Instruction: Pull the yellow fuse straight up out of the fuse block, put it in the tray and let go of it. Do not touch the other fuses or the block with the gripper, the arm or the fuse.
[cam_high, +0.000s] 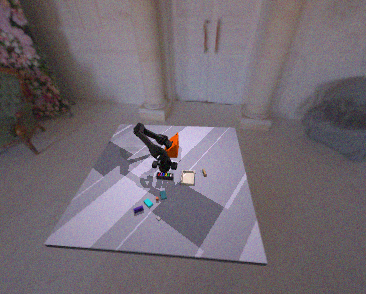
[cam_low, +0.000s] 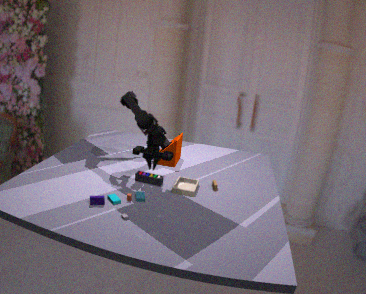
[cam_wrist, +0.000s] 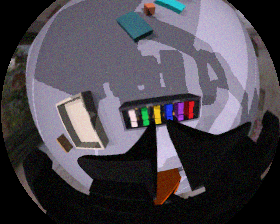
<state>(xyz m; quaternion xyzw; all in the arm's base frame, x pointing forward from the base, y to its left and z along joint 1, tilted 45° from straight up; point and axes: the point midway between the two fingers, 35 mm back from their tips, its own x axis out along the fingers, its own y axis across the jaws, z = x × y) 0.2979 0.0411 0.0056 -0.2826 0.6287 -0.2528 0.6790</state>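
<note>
Right now the yellow fuse is 4 cm below my gripper tip. From my gripper tip the other things lie so: beige tray (1 cm behind, 17 cm to the left, 7 cm below); purple block (31 cm ahead, 13 cm to the right, 5 cm below); orange cube (21 cm ahead, 2 cm to the right, 6 cm below).
</note>
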